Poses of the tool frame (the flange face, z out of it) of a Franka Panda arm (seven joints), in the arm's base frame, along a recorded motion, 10 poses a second.
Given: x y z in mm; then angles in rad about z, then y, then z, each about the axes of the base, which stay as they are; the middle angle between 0 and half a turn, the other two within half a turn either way.
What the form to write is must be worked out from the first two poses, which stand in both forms.
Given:
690 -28 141 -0.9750 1.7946 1.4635
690 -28 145 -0.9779 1.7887 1.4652
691 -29 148 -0.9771 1.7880 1.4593
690 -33 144 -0.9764 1.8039 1.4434
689 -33 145 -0.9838 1.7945 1.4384
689 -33 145 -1.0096 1.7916 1.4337
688 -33 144 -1.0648 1.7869 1.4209
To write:
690 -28 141 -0.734 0.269 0.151 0.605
690 -28 145 -0.733 0.267 0.151 0.608
691 -29 148 -0.732 0.269 0.150 0.608
690 -33 144 -0.734 0.277 0.143 0.603
689 -33 145 -0.732 0.275 0.141 0.608
689 -33 145 -0.734 0.267 0.132 0.611
688 -33 144 -0.738 0.251 0.111 0.617

